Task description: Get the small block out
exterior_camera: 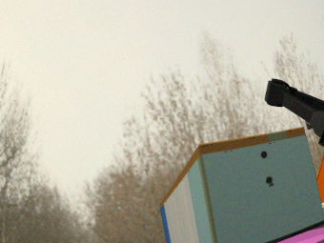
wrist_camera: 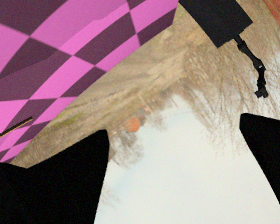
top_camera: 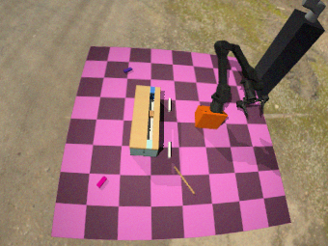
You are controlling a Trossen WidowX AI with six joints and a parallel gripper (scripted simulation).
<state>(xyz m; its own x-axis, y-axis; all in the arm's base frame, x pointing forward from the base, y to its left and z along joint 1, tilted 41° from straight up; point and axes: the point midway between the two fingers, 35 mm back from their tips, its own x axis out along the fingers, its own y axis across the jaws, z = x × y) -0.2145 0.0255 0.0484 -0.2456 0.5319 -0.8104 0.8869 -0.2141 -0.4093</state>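
Right now my gripper tip is 570 mm short of the box, 140 mm above it and 60 mm to the right of it. Round my gripper tip: tan stick (360 mm to the left, 350 mm ahead, 200 mm below).
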